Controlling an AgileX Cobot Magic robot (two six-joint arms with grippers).
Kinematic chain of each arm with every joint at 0, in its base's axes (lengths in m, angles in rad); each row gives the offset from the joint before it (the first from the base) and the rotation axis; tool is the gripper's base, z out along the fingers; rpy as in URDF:
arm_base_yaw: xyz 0 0 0.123 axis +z
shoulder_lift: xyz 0 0 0 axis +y
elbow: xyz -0.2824 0 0.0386 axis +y
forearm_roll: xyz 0.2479 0 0.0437 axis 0.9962 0 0.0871
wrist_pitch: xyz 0 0 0 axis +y
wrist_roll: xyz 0.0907 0 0.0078 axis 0.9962 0 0.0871
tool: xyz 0 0 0 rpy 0 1.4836 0
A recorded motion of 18 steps. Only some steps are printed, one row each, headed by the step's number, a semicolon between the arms.
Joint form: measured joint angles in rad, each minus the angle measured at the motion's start. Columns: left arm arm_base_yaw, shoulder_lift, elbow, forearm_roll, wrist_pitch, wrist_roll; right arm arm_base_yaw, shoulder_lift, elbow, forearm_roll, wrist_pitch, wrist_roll.
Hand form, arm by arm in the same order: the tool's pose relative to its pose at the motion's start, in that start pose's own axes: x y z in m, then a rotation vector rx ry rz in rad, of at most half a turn. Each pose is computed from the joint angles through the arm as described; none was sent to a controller.
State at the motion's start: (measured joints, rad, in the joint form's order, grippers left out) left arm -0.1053 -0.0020 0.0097 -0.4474 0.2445 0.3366; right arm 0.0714 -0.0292 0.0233 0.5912 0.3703 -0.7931
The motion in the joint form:
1: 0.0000 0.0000 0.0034 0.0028 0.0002 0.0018; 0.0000 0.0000 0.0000 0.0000 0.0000 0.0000
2: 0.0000 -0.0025 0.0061 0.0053 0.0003 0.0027; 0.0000 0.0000 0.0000 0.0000 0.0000 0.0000
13: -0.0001 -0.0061 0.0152 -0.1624 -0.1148 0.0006; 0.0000 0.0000 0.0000 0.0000 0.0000 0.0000
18: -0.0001 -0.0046 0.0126 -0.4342 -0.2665 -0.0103; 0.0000 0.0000 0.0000 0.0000 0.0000 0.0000
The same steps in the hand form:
1: 0.0012 0.0002 0.0003 -0.0009 0.0038 0.0042; 0.0000 0.0000 0.0000 0.0000 0.0000 0.0000
2: 0.0020 0.0003 0.0003 -0.0015 0.0043 0.0075; 0.0000 0.0000 0.0000 0.0000 0.0000 0.0000
13: -0.0059 0.0022 0.0002 -0.0109 -0.1092 -0.1599; 0.0000 0.0000 0.0000 0.0000 0.0000 0.0000
18: -0.0183 0.0091 -0.0024 -0.0422 -0.2562 -0.4435; 0.0000 0.0000 0.0000 0.0000 0.0000 0.0000

